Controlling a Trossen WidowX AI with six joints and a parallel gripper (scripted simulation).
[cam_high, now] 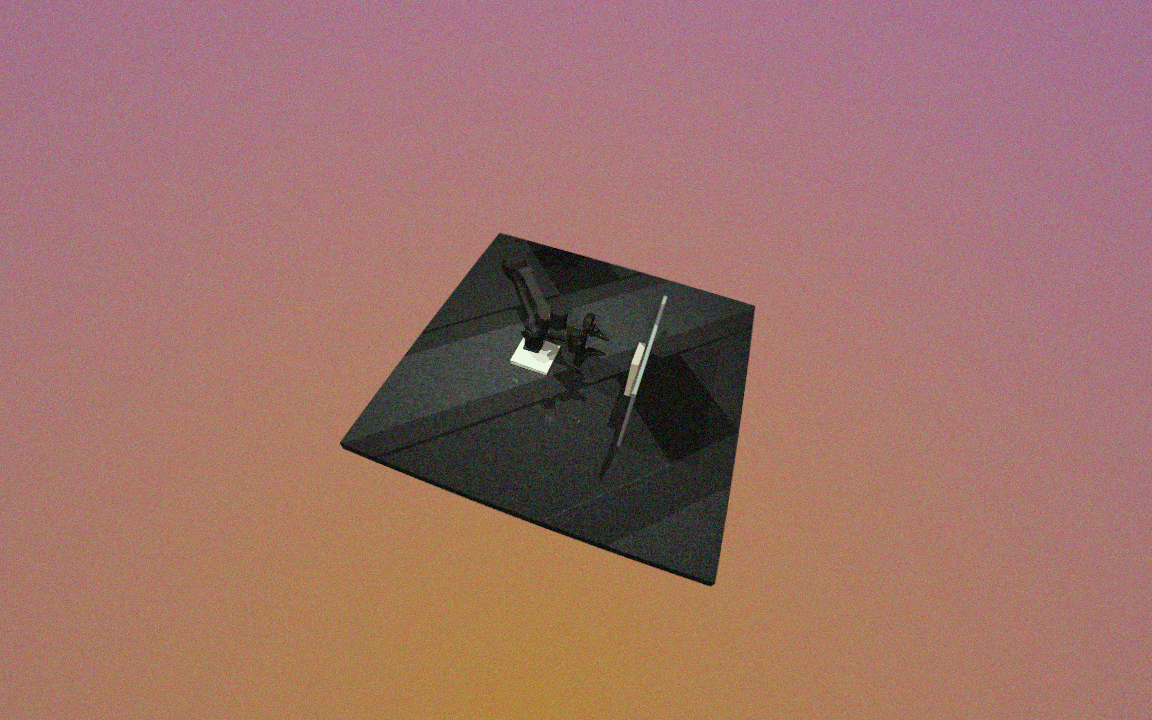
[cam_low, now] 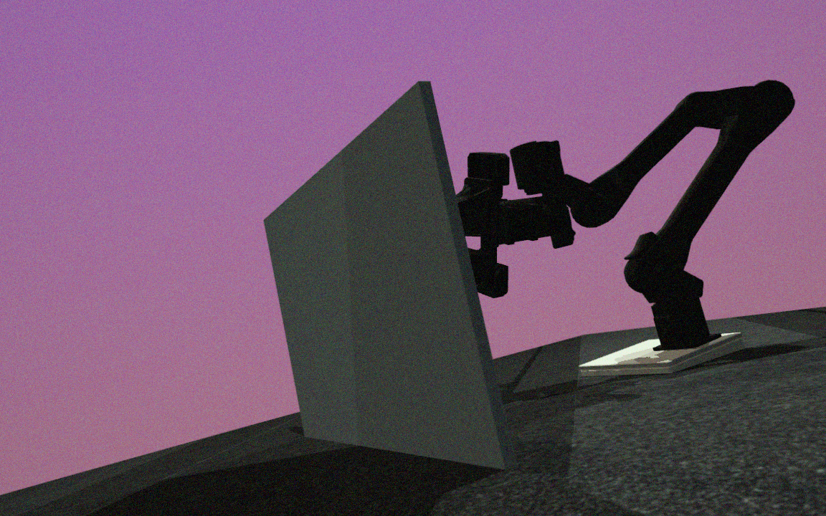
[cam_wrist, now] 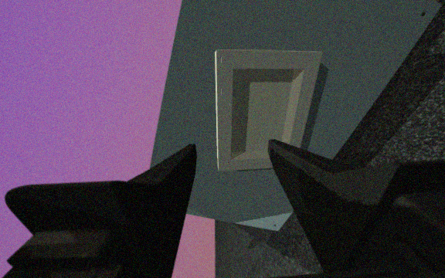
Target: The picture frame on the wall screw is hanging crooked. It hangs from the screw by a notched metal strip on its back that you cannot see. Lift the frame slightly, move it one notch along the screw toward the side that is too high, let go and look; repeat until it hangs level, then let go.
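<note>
The picture frame lies 120 mm ahead of my gripper tip, 10 mm to the right of it and 50 mm below it. Also, from my gripper tip: wall panel (130 mm ahead, 70 mm below).
</note>
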